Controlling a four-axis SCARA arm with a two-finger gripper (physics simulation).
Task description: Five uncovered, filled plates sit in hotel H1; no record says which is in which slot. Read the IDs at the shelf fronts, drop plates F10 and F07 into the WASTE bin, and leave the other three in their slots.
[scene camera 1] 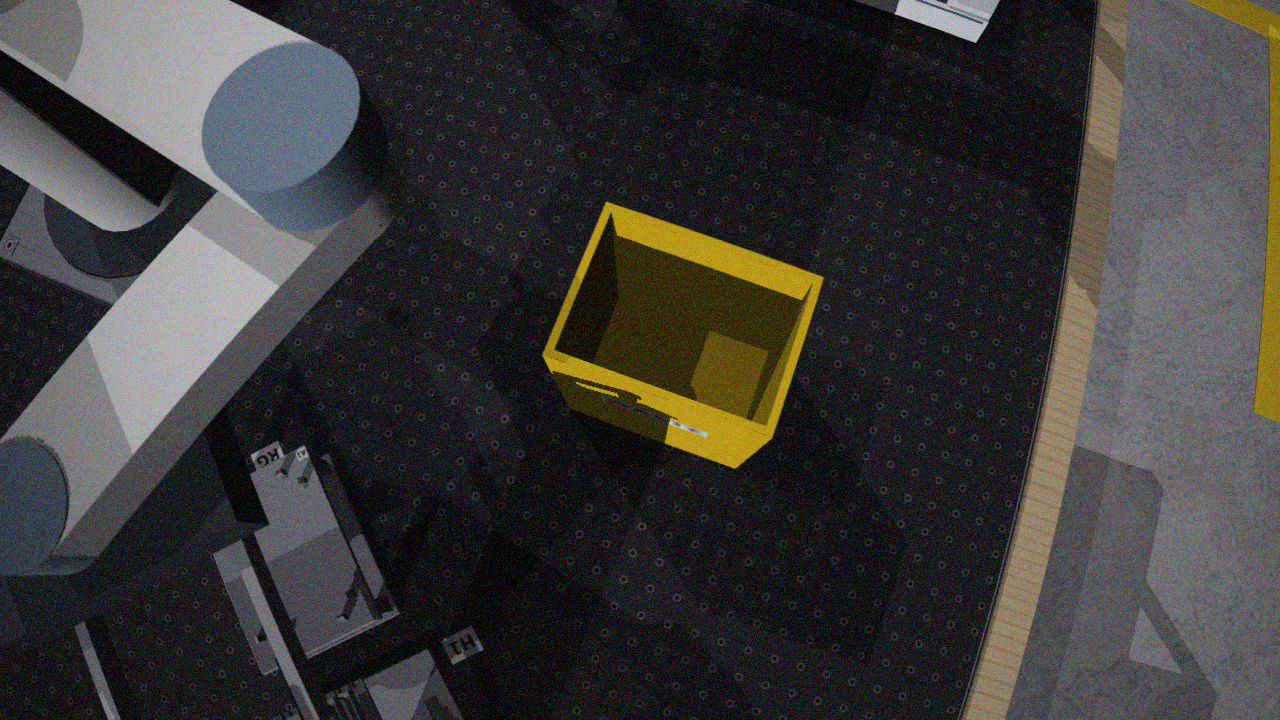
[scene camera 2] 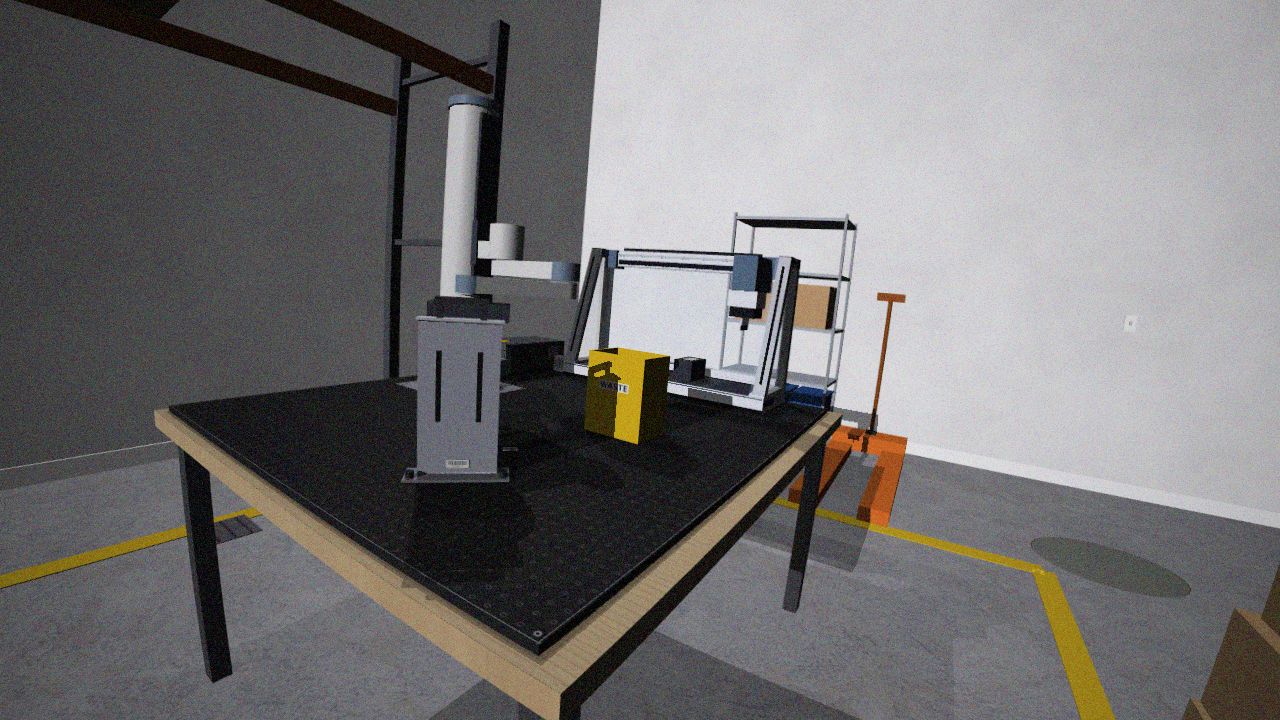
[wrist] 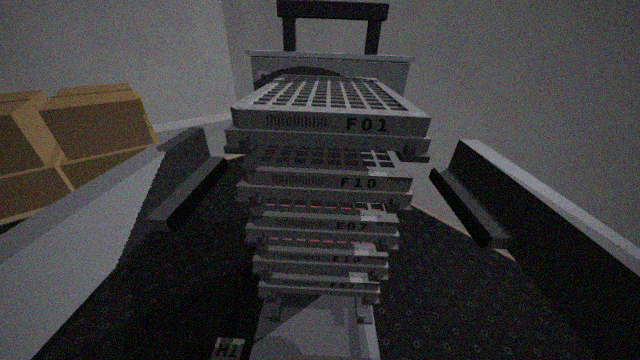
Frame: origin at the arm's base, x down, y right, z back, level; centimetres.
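Seen in the pictures: gripper, fingertip midpoint: [wrist: 329, 152]; arm's base, origin of the base link: [scene camera 1: 143, 178].
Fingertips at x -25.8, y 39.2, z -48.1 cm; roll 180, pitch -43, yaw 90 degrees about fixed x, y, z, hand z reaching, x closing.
Offsets run from my fingertips to a thing's top centre. "*": to the spot under its first point.
Hotel H1 [scene camera 2: 458, 376] [wrist: 405, 75] holds five plates, stacked with fronts toward the wrist camera. The top plate @(dx -2.1, dy +3.6, dz -4.0 cm) [wrist: 330, 120] reads F01 and the second plate @(dx +0.7, dy +3.6, dz -4.0 cm) [wrist: 320, 180] reads F10. The third plate @(dx +3.5, dy +3.6, dz -4.0 cm) [wrist: 310, 224] seems to read E07 and the fourth plate @(dx +6.3, dy +3.6, dz -4.0 cm) [wrist: 305, 257] E10, both faint. The lowest plate's ID [wrist: 340, 285] is unreadable. My gripper [wrist: 329, 152] is open and empty, partly narrowed, its fingers left and right of the stack with gaps at both sides. The yellow WASTE bin @(dx +4.5, dy -36.6, dz -16.5 cm) [scene camera 1: 716, 445] [scene camera 2: 646, 398] stands upright; no plate shows inside.
A grey stand [scene camera 1: 313, 573] by the RG label is near the H1 label @(* dx +24.5, dy -7.5, dz -6.5 cm) [scene camera 1: 461, 643] [wrist: 228, 348]. The arm [scene camera 1: 161, 331] [scene camera 2: 528, 268] reaches over the table. A gantry machine [scene camera 2: 783, 331] stands behind the bin. A black handle @(* dx -7.0, dy +8.6, dz -9.4 cm) [wrist: 332, 10] rises above the hotel.
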